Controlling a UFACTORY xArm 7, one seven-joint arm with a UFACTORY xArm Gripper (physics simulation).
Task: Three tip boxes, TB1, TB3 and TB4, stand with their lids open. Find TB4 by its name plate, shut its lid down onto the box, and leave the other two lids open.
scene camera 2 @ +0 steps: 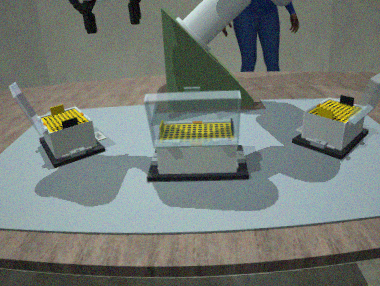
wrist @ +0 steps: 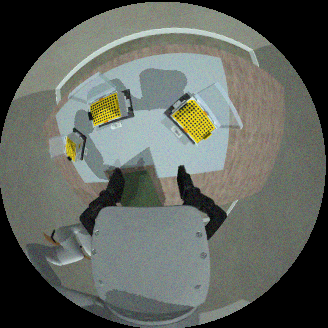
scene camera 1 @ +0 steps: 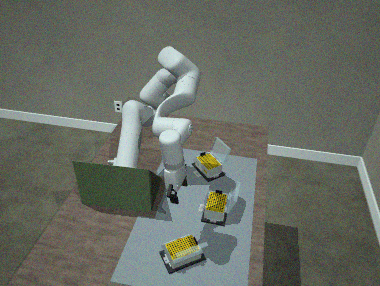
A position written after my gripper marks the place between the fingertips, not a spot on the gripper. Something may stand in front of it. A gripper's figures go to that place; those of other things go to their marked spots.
Labels:
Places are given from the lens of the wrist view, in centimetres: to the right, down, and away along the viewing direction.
my gripper (wrist: 148,173): -2, 1, 14
clear lid (wrist: 96,85): -17, -21, 14
clear lid (wrist: 213,98): 12, -16, 16

